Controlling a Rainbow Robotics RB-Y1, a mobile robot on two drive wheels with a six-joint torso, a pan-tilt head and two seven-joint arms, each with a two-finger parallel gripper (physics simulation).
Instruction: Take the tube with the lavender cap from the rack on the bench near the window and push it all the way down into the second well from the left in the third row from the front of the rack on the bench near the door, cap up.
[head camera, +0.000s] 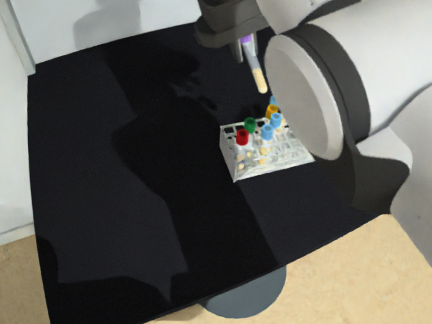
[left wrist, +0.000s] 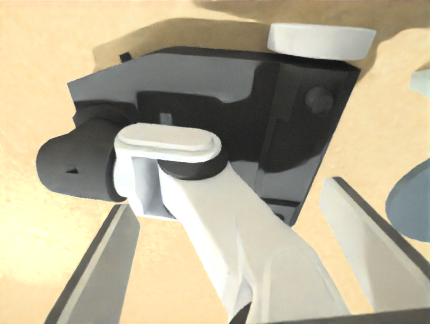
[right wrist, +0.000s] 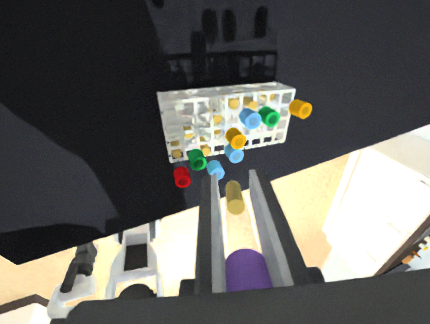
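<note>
The tube with the lavender cap is held between the fingers of my right gripper, cap up near the palm and yellowish tip pointing down and out. In the head camera view the tip is above and behind the white rack, apart from it. The rack holds several tubes: a red cap, green caps, light blue caps and amber caps stand above its wells. My left gripper is open and empty, away from the bench.
The rack stands on the black bench top. My right forearm covers part of the rack's right end in the head camera view. A round grey stool base is on the floor beyond the bench's edge. The robot's dark base lies below the left gripper.
</note>
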